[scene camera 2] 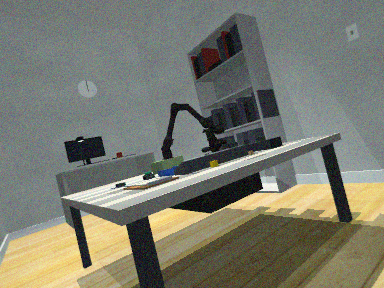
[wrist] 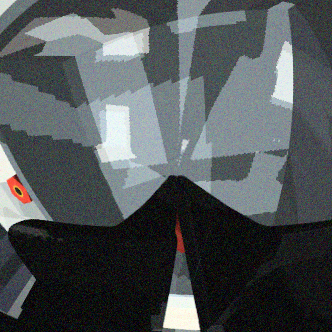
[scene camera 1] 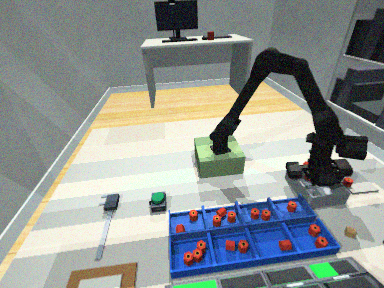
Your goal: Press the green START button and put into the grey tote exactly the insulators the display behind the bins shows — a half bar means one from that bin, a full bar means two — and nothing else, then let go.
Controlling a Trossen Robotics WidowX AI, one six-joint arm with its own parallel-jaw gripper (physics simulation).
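Pixels of known places: gripper, between the fingertips: (wrist: 175, 181) (scene camera 1: 313, 184); arm's base, origin of its link: (scene camera 2: 168, 158) (scene camera 1: 220, 149).
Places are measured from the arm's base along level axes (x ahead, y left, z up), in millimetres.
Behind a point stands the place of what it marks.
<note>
My gripper (scene camera 1: 324, 183) (wrist: 175, 181) {x 233, y 260, z -74 mm} is shut and points down over the grey tote (scene camera 1: 327, 199) {x 316, y 224, z -48 mm} (wrist: 240, 115) {x 258, y 214, z -78 mm}. In the wrist view a red insulator (wrist: 180, 240) {x 201, y 267, z -55 mm} shows through the slit between the fingers, behind them, not gripped. Another insulator (scene camera 1: 348, 182) {x 279, y 361, z -56 mm} (wrist: 19, 190) {x 271, y 368, z -53 mm} lies outside the tote. Red (scene camera 1: 306, 164) also shows behind the gripper, mostly hidden. The START button (scene camera 1: 158, 198) {x 128, y -279, z -44 mm} (scene camera 2: 148, 175) {x 145, y -299, z -62 mm} has a green cap. The blue bins (scene camera 1: 252, 245) (scene camera 2: 166, 172) hold red insulators in all eight compartments. The display (scene camera 1: 292, 276) {x 464, y -38, z -37 mm} shows green bars at its left and right; its lower part is cut off.
The arm's base stands on a green block (scene camera 1: 220, 165) {x 63, y -27, z -29 mm} (scene camera 2: 168, 163) {x 57, y -57, z -30 mm} behind the bins. A caliper (scene camera 1: 111, 202) {x 69, y -432, z -65 mm} and a wooden frame (scene camera 1: 75, 279) {x 284, y -520, z -78 mm} lie at the left. A small tan piece (scene camera 1: 350, 232) {x 418, y 203, z -65 mm} lies right of the bins. A yellow block (scene camera 2: 214, 163) {x 567, y -219, z -68 mm} stands near the front edge.
</note>
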